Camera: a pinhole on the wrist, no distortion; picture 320 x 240 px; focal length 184.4 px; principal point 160.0 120.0 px. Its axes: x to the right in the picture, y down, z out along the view. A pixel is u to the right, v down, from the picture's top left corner.
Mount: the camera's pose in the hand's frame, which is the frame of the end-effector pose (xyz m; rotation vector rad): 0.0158 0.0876 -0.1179 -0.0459 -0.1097 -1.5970
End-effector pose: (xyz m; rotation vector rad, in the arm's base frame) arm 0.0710 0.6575 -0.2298 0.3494 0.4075 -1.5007
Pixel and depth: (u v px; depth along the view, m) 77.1 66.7 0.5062
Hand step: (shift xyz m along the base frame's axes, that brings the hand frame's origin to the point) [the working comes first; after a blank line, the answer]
In the camera's frame: -0.2276 -0.1463 0.5062

0.3795 -0.0234 0.3725
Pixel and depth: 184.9 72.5 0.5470
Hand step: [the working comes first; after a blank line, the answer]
In the camera's frame: 0.0739 -0.1409 0.5470

0.0870 -0.0645 0.4451
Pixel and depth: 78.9 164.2 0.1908
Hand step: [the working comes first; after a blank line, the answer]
In the camera's frame: -0.0839 0.0457 0.1908

0.1929 -0.0722 0.0264
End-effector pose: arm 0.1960 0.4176 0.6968 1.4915 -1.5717 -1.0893
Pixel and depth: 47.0 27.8 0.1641
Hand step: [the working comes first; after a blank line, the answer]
In the camera's frame: -0.1006 -0.0820 0.1641

-0.1061 0.0690 0.1797
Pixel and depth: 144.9 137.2 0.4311
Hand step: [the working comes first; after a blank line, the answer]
In the camera's frame: -0.0353 0.0402 0.4311

-0.3513 -0.0098 0.0243
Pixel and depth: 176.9 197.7 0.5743
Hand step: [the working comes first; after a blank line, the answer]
In the camera's frame: 0.0526 0.2420 0.5743

-0.4822 -0.1837 -0.1227
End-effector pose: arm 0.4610 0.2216 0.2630 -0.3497 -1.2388 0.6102
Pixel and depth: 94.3 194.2 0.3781
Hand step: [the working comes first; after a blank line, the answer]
In the camera's frame: -0.1347 0.1521 0.3781

-0.2693 0.2783 0.0538
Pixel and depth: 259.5 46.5 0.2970
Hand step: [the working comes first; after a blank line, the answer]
In the camera's frame: 0.1603 -0.1184 0.2970

-0.1927 -0.1173 -0.0125
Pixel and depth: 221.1 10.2 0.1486
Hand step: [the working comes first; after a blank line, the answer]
In the camera's frame: 0.0492 -0.0885 0.1486

-0.0586 -0.0067 -0.0834
